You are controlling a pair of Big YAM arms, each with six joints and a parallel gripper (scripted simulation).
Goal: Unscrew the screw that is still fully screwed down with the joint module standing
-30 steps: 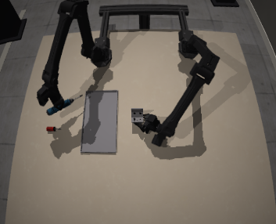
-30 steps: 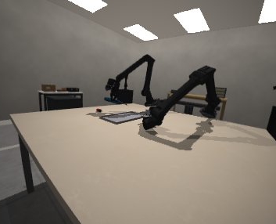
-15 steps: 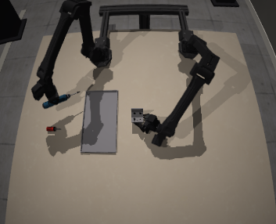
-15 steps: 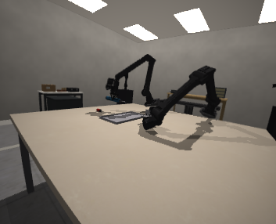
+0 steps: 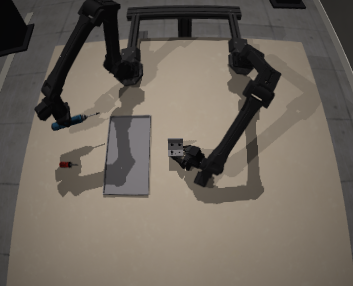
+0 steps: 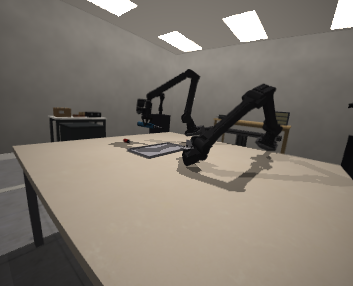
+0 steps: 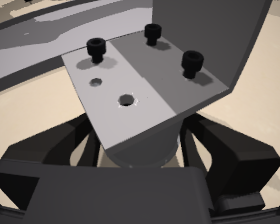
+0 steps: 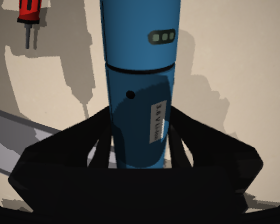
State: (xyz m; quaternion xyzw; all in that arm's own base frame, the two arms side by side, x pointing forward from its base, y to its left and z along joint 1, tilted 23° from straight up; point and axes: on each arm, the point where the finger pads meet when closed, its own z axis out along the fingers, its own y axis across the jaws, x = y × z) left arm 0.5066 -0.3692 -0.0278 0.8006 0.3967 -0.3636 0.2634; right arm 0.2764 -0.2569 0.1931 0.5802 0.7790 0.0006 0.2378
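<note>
My left gripper is now 1 cm below the joint module. From my left hand the other things lie so: grey bracket: 5 cm above; then flat grey tray: 3 cm behind, 24 cm to the right, 2 cm below; then red-handled tool: 55 cm to the right, 1 cm below.
</note>
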